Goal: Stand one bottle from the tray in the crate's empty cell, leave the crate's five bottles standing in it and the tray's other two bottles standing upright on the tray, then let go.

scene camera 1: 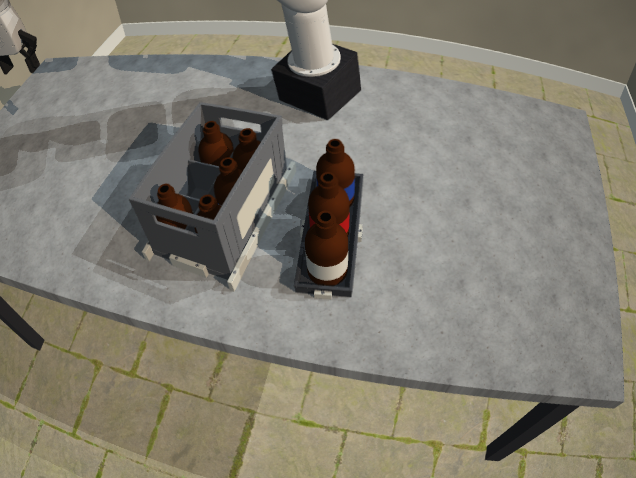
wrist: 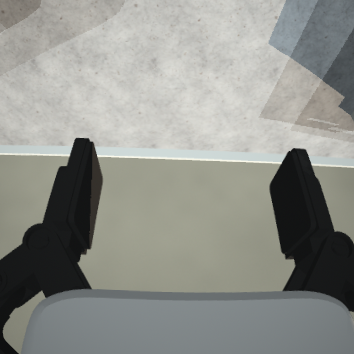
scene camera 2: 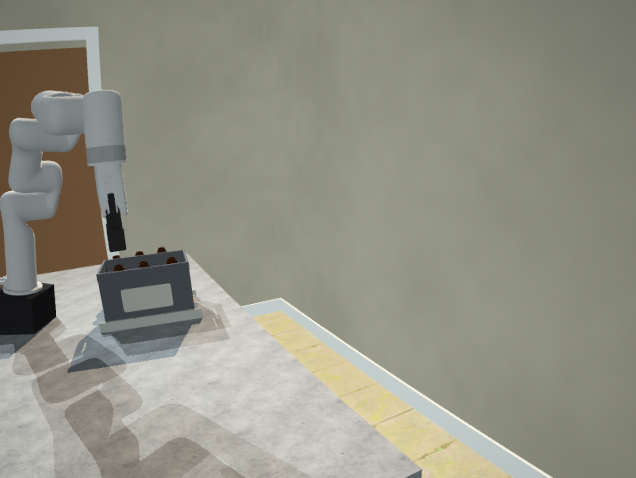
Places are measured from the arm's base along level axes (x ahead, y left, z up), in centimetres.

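Where they show: gripper, between the fingertips: (scene camera 1: pixel 22 70) (wrist: pixel 190 161) (scene camera 2: pixel 117 246); arm's base, origin of its link: (scene camera 1: pixel 314 59) (scene camera 2: pixel 22 288).
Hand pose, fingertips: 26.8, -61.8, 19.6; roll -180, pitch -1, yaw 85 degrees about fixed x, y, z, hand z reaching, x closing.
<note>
Things, the pixels of their top centre, and the offset from my fingertips, as dx, dy, dz. "pt": a spot on its surface instead. Level surfaces: height alone.
- grey crate, centre of its top: (scene camera 1: pixel 205 154) (scene camera 2: pixel 143 261) +12.1, +47.7, -14.7
- black tray, a spot on its surface: (scene camera 1: pixel 359 197) pt +7.0, +75.2, -29.6
- blue-labelled, centre of its top: (scene camera 1: pixel 335 143) +6.0, +70.4, -16.2
- grey table, height of its surface: dz -32.2
The grey crate (scene camera 1: pixel 179 245) (scene camera 2: pixel 112 303) stands left of the tray with five brown bottles upright in it. Its empty cell (scene camera 1: pixel 201 182) is the middle one of the left row. The black tray (scene camera 1: pixel 359 197) holds three upright bottles in a line: blue-labelled (scene camera 1: pixel 335 167) at the back, red-labelled (scene camera 1: pixel 328 203) in the middle, white-labelled (scene camera 1: pixel 326 249) at the front. The tray does not show in the wrist view. My gripper (scene camera 1: pixel 19 67) (scene camera 2: pixel 117 248) (wrist: pixel 190 161) is open and empty, raised above the table's far left side in scene camera 1, away from crate and tray.
Pale blocks (scene camera 1: pixel 242 262) sit around the crate's base, and small ones (scene camera 1: pixel 322 294) touch the tray. The arm's black base (scene camera 1: pixel 316 92) (scene camera 2: pixel 25 310) stands behind them. The grey table (scene camera 1: pixel 462 205) (scene camera 2: pixel 257 395) (wrist: pixel 150 65) bears shadows left of the crate.
</note>
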